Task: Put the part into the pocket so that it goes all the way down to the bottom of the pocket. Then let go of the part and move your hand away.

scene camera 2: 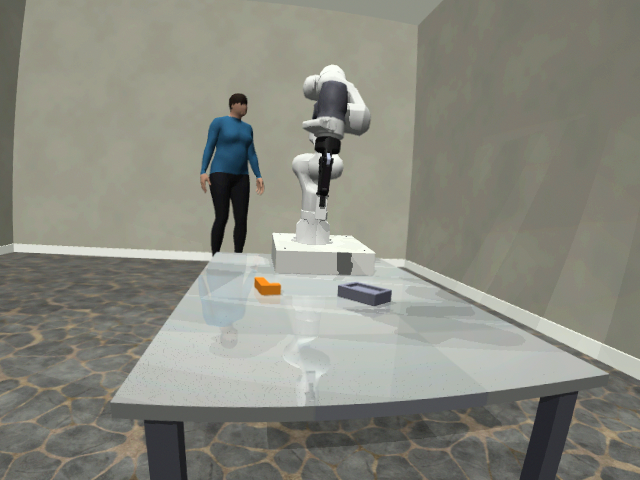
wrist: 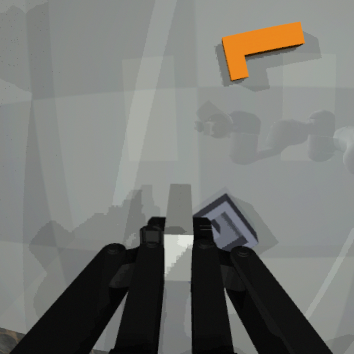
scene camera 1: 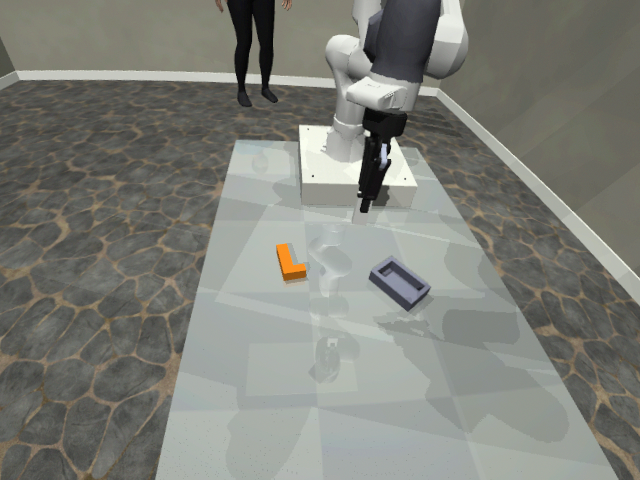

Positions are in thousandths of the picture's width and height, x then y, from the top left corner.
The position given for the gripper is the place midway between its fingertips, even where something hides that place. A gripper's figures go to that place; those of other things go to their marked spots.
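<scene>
The gripper (wrist: 507, 569) is 0.21 m from the lens. The marked spots on an orange L-shaped part (wrist: 671, 131) and a grey pocket block (wrist: 648, 643) are 0.28 m apart. The orange L-shaped part is 0.41 m from the lens, while the grey pocket block is 0.47 m from the lens.
</scene>
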